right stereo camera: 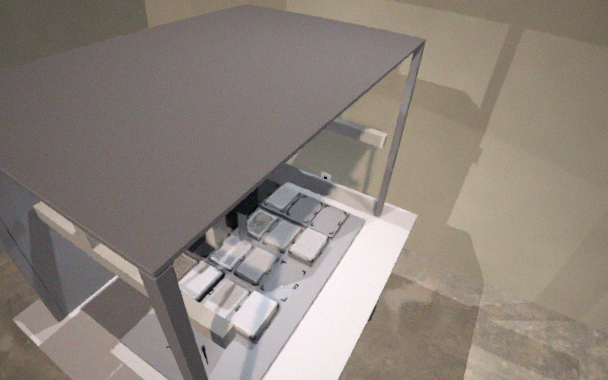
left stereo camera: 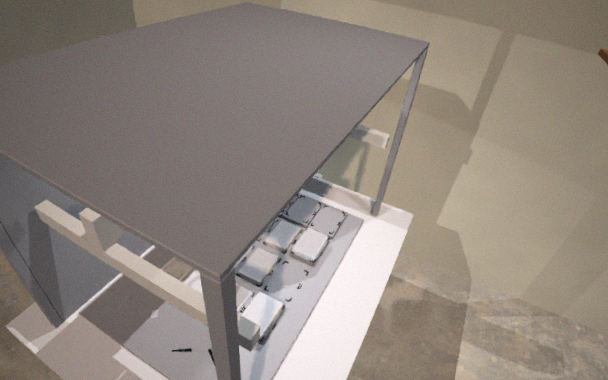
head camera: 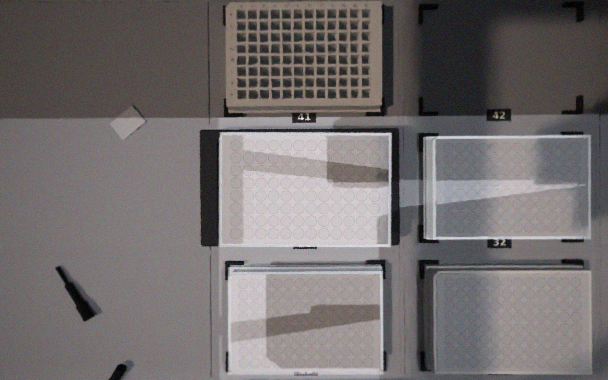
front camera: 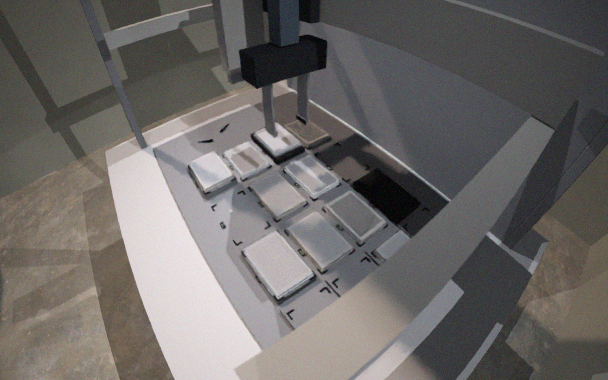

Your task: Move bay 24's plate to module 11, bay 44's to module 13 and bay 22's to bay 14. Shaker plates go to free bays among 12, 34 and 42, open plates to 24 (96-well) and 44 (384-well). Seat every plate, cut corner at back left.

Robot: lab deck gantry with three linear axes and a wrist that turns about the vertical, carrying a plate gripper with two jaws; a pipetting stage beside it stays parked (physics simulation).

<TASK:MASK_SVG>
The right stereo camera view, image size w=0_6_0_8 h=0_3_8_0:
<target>pale 96-well plate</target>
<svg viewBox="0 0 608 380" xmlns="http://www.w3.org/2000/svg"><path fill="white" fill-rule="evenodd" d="M307 228L289 251L312 261L328 239L328 236Z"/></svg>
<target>lidded 96-well plate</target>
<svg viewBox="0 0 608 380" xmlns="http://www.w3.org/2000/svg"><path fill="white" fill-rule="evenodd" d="M256 291L252 293L230 320L236 329L251 338L257 335L278 306L276 302Z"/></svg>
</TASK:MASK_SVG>
